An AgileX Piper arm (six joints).
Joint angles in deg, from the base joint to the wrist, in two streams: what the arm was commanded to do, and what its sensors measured. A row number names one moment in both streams.
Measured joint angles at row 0:
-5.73, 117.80, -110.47, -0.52, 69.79, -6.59
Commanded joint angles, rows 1 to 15:
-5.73, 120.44, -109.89, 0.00, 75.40, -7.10
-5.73, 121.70, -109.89, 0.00, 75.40, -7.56
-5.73, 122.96, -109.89, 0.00, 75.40, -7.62
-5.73, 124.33, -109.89, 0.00, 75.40, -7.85
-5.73, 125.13, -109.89, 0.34, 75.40, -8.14
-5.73, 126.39, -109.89, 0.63, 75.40, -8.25
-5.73, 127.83, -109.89, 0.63, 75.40, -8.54
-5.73, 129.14, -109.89, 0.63, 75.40, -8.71
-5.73, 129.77, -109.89, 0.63, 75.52, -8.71
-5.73, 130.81, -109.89, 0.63, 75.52, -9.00
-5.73, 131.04, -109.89, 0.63, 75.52, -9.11
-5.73, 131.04, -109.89, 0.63, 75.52, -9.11
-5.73, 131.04, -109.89, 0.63, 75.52, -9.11
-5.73, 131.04, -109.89, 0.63, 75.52, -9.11
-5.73, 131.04, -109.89, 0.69, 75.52, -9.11
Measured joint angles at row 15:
-5.73, 131.09, -110.47, 0.57, 69.67, -8.65
